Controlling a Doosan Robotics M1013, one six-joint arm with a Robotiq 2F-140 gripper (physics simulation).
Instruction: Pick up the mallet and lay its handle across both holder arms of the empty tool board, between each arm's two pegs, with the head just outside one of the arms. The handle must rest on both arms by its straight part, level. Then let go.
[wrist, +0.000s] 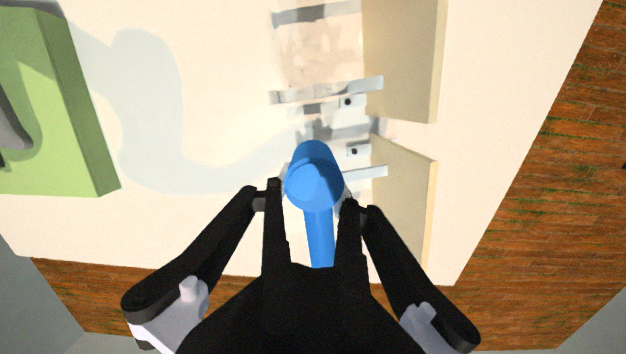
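Places are measured from the arm's base along level axes (x right, y ahead, z up), in centimetres.
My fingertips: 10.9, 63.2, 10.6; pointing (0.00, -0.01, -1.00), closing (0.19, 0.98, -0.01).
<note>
Ahead of a thing's pixels: the offset from my fingertips to its middle, as dx, dy, dz. "*": to the spot under its first point. Level surfaces: height alone.
The blue mallet {* +6.7, +1.1, +3.9} (320, 239) is between the fingers of my gripper (310, 176), which is shut on it. A thick rounded blue part shows at the fingertips, and a narrower straight part runs from it toward the palm. Two tan tool boards {-18.2, +4.3, -6.4} (400, 62) {+10.3, +9.2, -6.4} (404, 200) stand upright on the right. Pale holder arms reach left from them: one (316, 14) at the top, one {* -10.9, +8.1, -7.1} (367, 86) in the middle and one {* +2.2, +10.1, -7.1} (370, 172) lower down, beside the mallet. The pegs are hard to make out. The mallet and gripper hide part of the lower board's arms. I cannot tell the mallet's height above the arms.
A green block-like holder (75, 110) with a dark grey thing (12, 122) on it stands at the left. Small pale tabs with black dots {* -9.2, +7.8, -15.6} (351, 101) {* +0.4, +10.0, -15.6} (358, 150) sit near the gap between the boards. The cream table top {dz -16.8} (495, 100) ends above brown wooden flooring (560, 200).
</note>
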